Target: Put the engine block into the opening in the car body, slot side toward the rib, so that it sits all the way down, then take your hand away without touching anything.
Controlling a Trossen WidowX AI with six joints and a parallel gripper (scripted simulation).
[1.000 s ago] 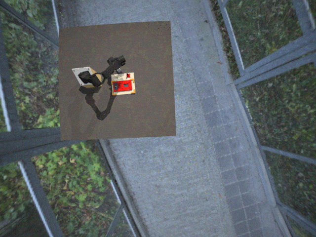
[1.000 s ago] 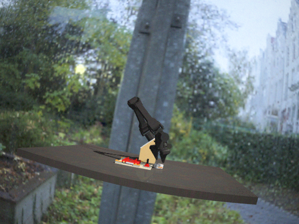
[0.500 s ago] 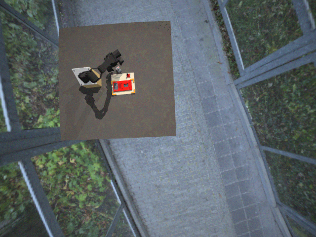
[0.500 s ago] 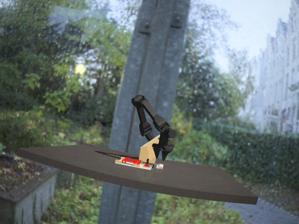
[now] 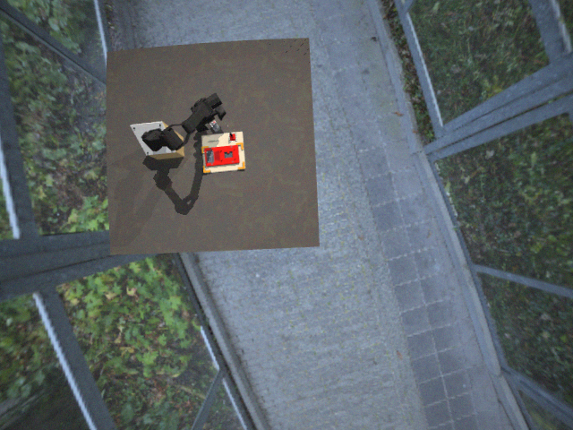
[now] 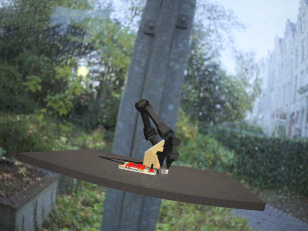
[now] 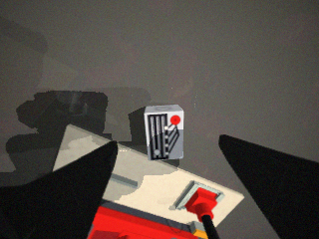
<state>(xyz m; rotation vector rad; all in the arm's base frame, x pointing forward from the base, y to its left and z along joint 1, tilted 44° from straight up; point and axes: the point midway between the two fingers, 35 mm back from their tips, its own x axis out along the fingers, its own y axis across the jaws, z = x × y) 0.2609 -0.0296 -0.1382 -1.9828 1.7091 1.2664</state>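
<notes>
Now: gripper tip 3 cm above the grey engine block and 1 cm past it.
</notes>
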